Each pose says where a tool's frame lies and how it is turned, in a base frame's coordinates. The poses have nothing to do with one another.
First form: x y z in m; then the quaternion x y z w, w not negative.
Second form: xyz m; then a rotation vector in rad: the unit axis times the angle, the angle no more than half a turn. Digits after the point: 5 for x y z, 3 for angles.
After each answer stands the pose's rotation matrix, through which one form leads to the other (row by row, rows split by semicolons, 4 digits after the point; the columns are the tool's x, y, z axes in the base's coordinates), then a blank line. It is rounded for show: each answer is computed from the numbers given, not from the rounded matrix.
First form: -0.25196 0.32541 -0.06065 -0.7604 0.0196 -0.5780 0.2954
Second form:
-0.25196 0.32541 -0.06065 -2.023 0.052 -1.538
0.3310 0.3117 0.8907; -0.3713 -0.8247 0.4266; 0.8675 -0.4719 -0.1573

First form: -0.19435 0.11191 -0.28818 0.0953 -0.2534 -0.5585 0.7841
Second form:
-0.19435 0.11191 -0.28818 0.206 -0.547 -1.205
0.2478 0.8275 -0.5038; -0.9241 0.3580 0.1336; 0.2909 0.4325 0.8534

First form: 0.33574 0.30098 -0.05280 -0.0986 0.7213 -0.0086 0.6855
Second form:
0.33574 0.30098 -0.05280 -0.221 1.616 -0.019
-0.0407 -0.1305 0.9906; -0.1540 0.9804 0.1228; -0.9872 -0.1476 -0.0600

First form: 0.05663 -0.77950 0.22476 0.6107 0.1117 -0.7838 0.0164
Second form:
0.05663 -0.77950 0.22476 1.899 0.347 -2.437
-0.2536 0.1621 -0.9536; 0.1107 -0.9745 -0.1951; -0.9610 -0.1551 0.2292

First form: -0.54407 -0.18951 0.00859 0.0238 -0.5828 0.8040 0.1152
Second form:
-0.54407 -0.18951 0.00859 0.070 -1.708 2.356
-0.9723 -0.2130 -0.0960; 0.1575 -0.2941 -0.9427; 0.1726 -0.9317 0.3195

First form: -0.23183 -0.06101 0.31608 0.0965 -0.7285 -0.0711 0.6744
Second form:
-0.23183 -0.06101 0.31608 0.217 -1.639 -0.160
-0.0716 -0.0447 -0.9964; -0.2365 0.9713 -0.0266; 0.9690 0.2338 -0.0802

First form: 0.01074 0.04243 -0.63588 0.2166 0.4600 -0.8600 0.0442
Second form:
0.01074 0.04243 -0.63588 0.662 1.406 -2.628
-0.9023 0.2753 -0.3319; 0.1232 -0.5729 -0.8103; -0.4132 -0.7720 0.4830

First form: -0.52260 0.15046 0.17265 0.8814 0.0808 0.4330 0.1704
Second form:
-0.52260 0.15046 0.17265 2.504 0.230 1.230
0.6119 -0.0051 0.7909; 0.2900 -0.9289 -0.2304; 0.7358 0.3704 -0.5669

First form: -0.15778 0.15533 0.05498 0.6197 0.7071 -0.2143 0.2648
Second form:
-0.15778 0.15533 0.05498 1.674 1.911 -0.579
-0.0918 0.9898 0.1089; 0.7628 0.1401 -0.6312; -0.6400 0.0251 -0.7679

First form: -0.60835 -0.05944 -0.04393 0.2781 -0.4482 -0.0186 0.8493
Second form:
-0.60835 -0.05944 -0.04393 0.586 -0.944 -0.039
0.5975 -0.2177 -0.7718; -0.2809 0.8446 -0.4558; 0.7511 0.4891 0.4435

